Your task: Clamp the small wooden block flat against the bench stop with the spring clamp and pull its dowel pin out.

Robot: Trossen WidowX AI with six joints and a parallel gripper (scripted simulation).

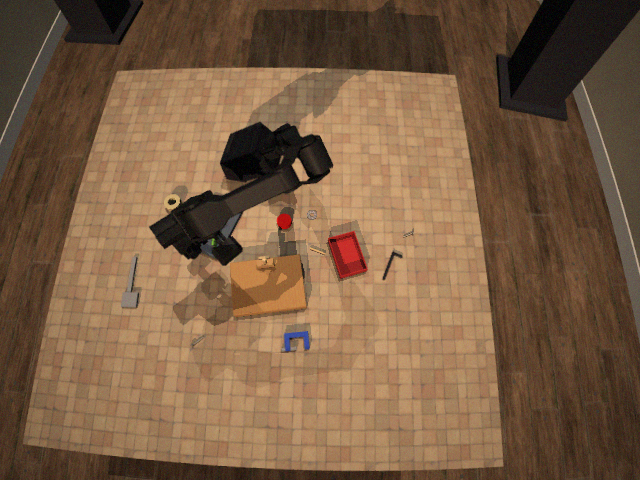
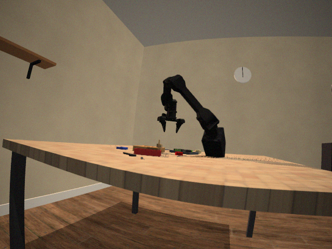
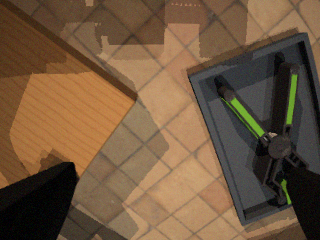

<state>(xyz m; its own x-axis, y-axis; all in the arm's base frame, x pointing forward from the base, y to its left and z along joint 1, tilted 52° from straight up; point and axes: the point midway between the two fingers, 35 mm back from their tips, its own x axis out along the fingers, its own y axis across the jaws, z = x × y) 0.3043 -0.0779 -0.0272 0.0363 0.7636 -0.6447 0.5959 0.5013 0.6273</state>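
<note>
Now: hand 160 mm above the grey tray, 80 mm past it and 60 mm to the left of it. Round my hand: dowel pin 120 mm to the left, 120 mm below, 10 mm ahead; then small wooden block 130 mm below, 120 mm to the left, 10 mm ahead; then wooden board 160 mm below, 140 mm to the left, 60 mm ahead.
</note>
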